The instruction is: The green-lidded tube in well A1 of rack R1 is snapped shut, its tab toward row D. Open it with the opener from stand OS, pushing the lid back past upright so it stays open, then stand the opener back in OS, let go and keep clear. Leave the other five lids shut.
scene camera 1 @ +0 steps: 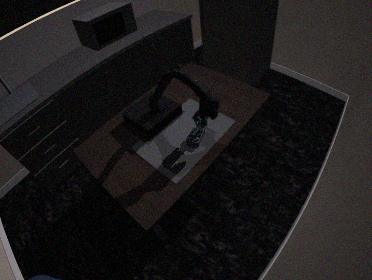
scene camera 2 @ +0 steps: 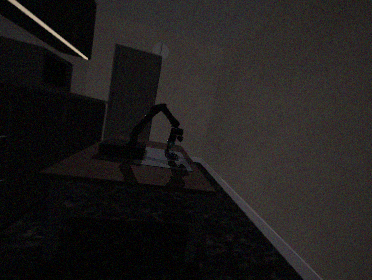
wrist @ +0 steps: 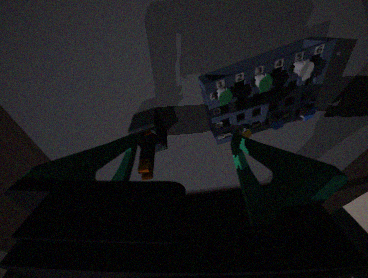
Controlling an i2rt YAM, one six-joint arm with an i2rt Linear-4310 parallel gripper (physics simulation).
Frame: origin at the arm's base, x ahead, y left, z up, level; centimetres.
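Seen in the pictures: gripper, fingertip midpoint: (scene camera 1: 201, 122) (scene camera 2: 169, 148) (wrist: 184, 138); arm's base, link origin: (scene camera 1: 155, 111) (scene camera 2: 133, 143).
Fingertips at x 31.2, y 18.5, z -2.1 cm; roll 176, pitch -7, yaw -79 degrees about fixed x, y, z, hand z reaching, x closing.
Offsets run from my fingertips to a thing's top centre. Level surfaces: height alone.
My gripper (wrist: 184, 138) (scene camera 1: 200, 121) is open, its green fingers wide apart. The opener @[dx -2.2, dy +3.4, dz +2.7 cm] (wrist: 145, 167), dark with an orange end, stands in the dark stand OS @[dx -2.2, dy +3.5, dz -1.8 cm] (wrist: 150, 118), close beside the left fingertip in the wrist view and not gripped. The blue rack R1 @[dx +4.1, dy -9.5, dz -1.6 cm] (wrist: 270, 57) (scene camera 1: 196, 139) lies ahead and to the right. The green-lidded tube in A1 @[dx +4.1, dy -3.5, dz -1.6 cm] (wrist: 225, 96) is at its near left corner; its lid looks down, but the tab is too dark to make out. The right fingertip overlaps the view near the rack's lower left edge.
Rack R1 also holds a second green lid @[dx +6.0, dy -6.9, dz -1.6 cm] (wrist: 265, 82), a white lid @[dx +7.8, dy -10.3, dz -1.6 cm] (wrist: 303, 69), a yellow lid @[dx +0.0, dy -8.0, dz -1.6 cm] (wrist: 246, 133) and two blue lids (wrist: 277, 125) (wrist: 308, 115). A pale mat @[dz -5.7 cm] (scene camera 1: 175, 175) lies on the brown table @[dz -6.1 cm] (scene camera 1: 145, 212). The arm's dark shadow crosses both.
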